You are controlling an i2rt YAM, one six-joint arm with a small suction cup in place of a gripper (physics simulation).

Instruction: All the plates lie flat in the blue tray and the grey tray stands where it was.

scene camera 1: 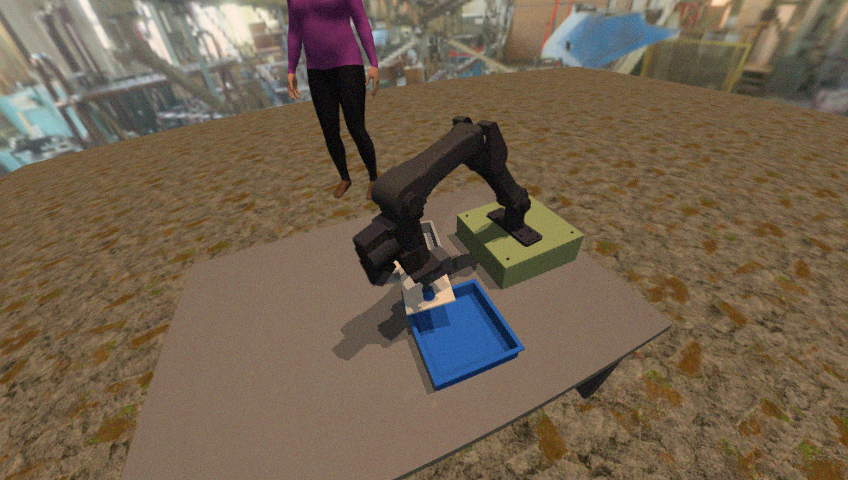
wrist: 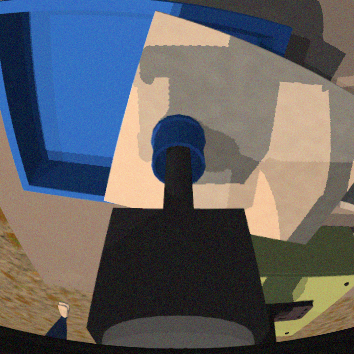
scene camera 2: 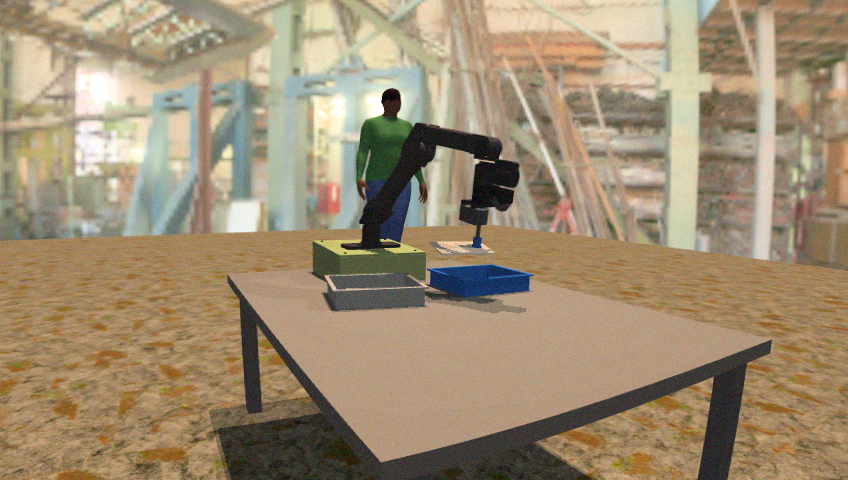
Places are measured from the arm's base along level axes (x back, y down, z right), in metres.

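Pixels of known places: end effector, tool point: (scene camera 1: pixel 430 298) (wrist: pixel 177 130) (scene camera 2: pixel 476 250); arm's base, origin of the base link: (scene camera 1: pixel 513 226) (scene camera 2: pixel 371 246).
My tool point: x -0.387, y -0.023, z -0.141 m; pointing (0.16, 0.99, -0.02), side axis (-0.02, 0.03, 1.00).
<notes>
Ahead of a thing's pixels: the offset from my tool point to its top centre. "spot": to the spot under its first point. Level surfaces: height alone.
My gripper, a blue suction cup (scene camera 1: pixel 428 292) (scene camera 2: pixel 477 242) (wrist: pixel 178 145), is shut on a pale square plate {dx +0.010, dy -0.021, dz +0.046 m} (scene camera 1: pixel 443 295) (scene camera 2: pixel 450 246) (wrist: pixel 302 130). The plate hangs roughly flat, above rim height, over the back left part of the blue tray {dx +0.048, dy +0.075, dz -0.054 m} (scene camera 1: pixel 476 339) (scene camera 2: pixel 476 289) (wrist: pixel 75 90) in scene camera 1 and reaches past its edge. The part of the blue tray's floor that shows is bare. The grey tray {dx +0.068, dy +0.075, dz +0.302 m} (scene camera 2: pixel 377 297) stands beside the blue tray; in scene camera 1 the arm hides most of the grey tray {spot: dx +0.185, dy +0.075, dz +0.304 m} (scene camera 1: pixel 436 233). The inside bottom of the grey tray is hidden.
The arm stands on a green block (scene camera 1: pixel 553 233) (scene camera 2: pixel 383 262) (wrist: pixel 325 287) at the table's back edge. Both trays stand on the brown table {dy +0.125 m} (scene camera 1: pixel 267 356) (scene camera 2: pixel 476 356). A person in purple (scene camera 1: pixel 333 35) and a person in green (scene camera 2: pixel 383 142) stand beyond the table.
</notes>
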